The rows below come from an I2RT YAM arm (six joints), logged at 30 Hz.
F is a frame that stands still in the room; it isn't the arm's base.
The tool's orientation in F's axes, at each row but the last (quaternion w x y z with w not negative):
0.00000 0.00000 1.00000 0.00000
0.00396 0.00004 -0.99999 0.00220
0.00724 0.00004 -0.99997 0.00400
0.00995 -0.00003 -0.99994 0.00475
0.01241 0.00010 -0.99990 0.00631
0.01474 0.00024 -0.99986 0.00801
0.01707 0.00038 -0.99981 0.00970
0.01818 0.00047 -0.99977 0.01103
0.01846 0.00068 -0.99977 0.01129
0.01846 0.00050 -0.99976 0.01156
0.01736 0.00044 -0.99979 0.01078
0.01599 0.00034 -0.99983 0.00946
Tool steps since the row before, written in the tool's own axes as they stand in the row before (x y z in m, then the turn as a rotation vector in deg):
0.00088 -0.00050 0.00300 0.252 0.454 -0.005
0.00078 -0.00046 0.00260 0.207 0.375 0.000
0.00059 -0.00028 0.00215 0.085 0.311 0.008
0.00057 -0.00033 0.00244 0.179 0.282 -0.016
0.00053 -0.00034 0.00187 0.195 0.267 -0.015
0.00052 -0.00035 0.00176 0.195 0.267 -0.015
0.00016 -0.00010 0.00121 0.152 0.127 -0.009
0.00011 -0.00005 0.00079 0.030 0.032 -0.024
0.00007 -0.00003 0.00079 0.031 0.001 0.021
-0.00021 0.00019 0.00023 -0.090 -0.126 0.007
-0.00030 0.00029 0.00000 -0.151 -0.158 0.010
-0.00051 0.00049 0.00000 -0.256 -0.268 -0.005
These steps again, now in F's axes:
-0.00088 -0.00050 -0.00300 -0.252 0.454 0.005
-0.00080 -0.00047 -0.00259 -0.207 0.375 0.000
-0.00062 -0.00030 -0.00214 -0.085 0.311 -0.009
-0.00062 -0.00035 -0.00242 -0.179 0.282 0.017
-0.00058 -0.00036 -0.00185 -0.195 0.267 0.016
-0.00057 -0.00038 -0.00174 -0.195 0.267 0.016
-0.00020 -0.00012 -0.00120 -0.152 0.127 0.012
-0.00014 -0.00007 -0.00078 -0.029 0.033 0.024
-0.00010 -0.00005 -0.00079 -0.032 0.000 -0.020
0.00020 0.00018 -0.00024 0.090 -0.126 -0.007
0.00030 0.00029 -0.00002 0.151 -0.158 -0.012
0.00051 0.00049 -0.00003 0.256 -0.268 0.002

